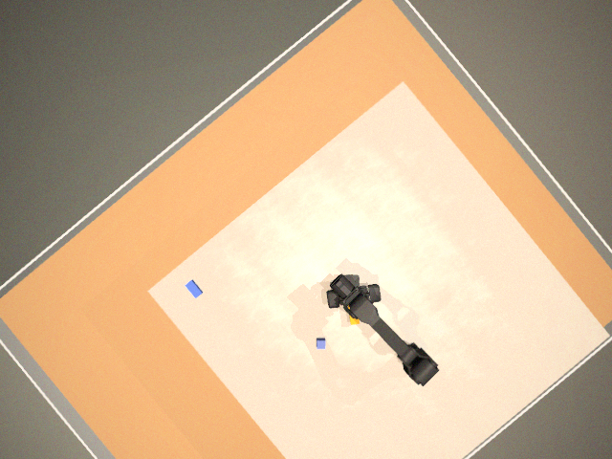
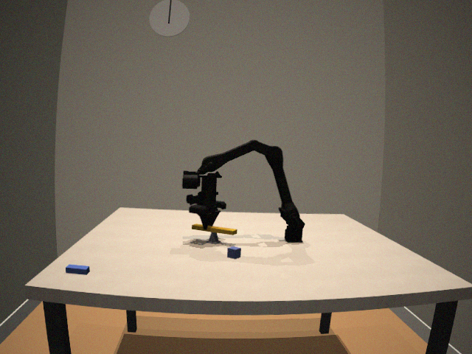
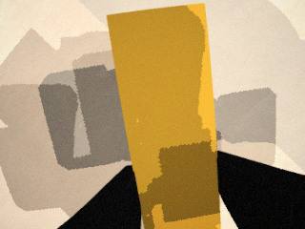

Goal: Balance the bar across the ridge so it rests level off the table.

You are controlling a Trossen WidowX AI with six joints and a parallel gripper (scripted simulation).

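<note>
My gripper tip is 2 cm past the yellow bar and 2 cm to the right of it. Also, from my gripper tip: flat blue block: 39 cm ahead, 47 cm to the left, 4 cm below; then blue cube: 9 cm behind, 22 cm to the left, 3 cm below.
</note>
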